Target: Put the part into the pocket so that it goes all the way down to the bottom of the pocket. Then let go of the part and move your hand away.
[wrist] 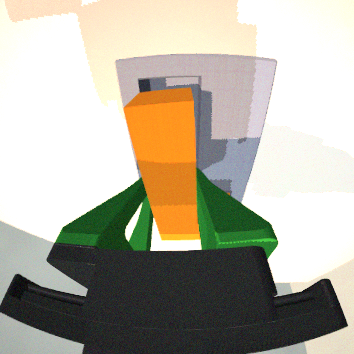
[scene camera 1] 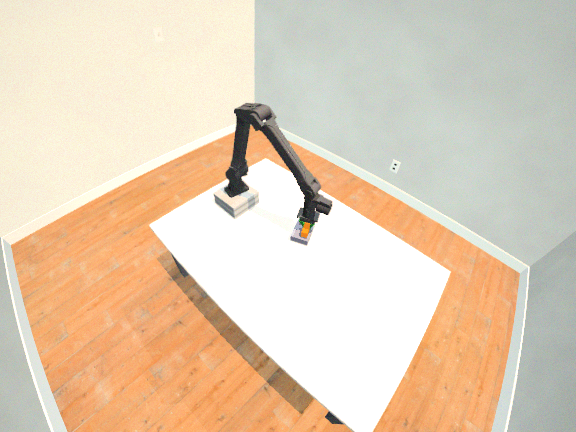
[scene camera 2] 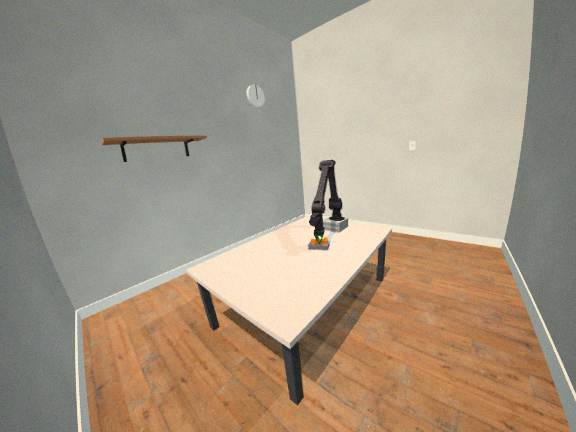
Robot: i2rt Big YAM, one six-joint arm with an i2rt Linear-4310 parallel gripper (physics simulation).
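Pixels of known places: gripper, fingertip midpoint: (wrist: 173,175) (scene camera 1: 306,227) (scene camera 2: 319,243); arm's base, link origin: (scene camera 1: 236,189) (scene camera 2: 336,219).
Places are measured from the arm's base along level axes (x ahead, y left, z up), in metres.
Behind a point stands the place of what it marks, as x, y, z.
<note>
The orange part (scene camera 1: 305,231) @(0.432, 0.138, -0.016) (scene camera 2: 320,241) (wrist: 167,135) @(0.426, 0.138, -0.016) is a long block held between the green fingers of my gripper (scene camera 1: 306,223) @(0.402, 0.176, -0.041) (scene camera 2: 319,240) @(0.402, 0.176, -0.041) (wrist: 173,175) @(0.402, 0.176, -0.041), which is shut on it. A grey block (scene camera 1: 299,242) @(0.438, 0.103, -0.071) (scene camera 2: 318,247) @(0.429, 0.189, -0.062) (wrist: 232,85) @(0.407, 0.105, -0.046) with the pocket stands on the table under the part. In the wrist view the pocket (wrist: 172,80) @(0.436, 0.126, -0.077) shows at the far end and right side of the part, with its far left corner dark. The part's top stands above the block's top face. Its underside is hidden, so how deep it sits cannot be told.
The arm's base stands on a pale box (scene camera 1: 235,204) @(0.100, -0.062, 0.001) (scene camera 2: 338,224) @(0.083, 0.085, -0.009) at the back of the white table (scene camera 1: 320,300) @(0.730, -0.010, -0.082) (scene camera 2: 280,280) @(0.834, 0.300, -0.082). A wooden shelf (scene camera 2: 155,139) and a round clock (scene camera 2: 256,95) are on the wall, away from the arm.
</note>
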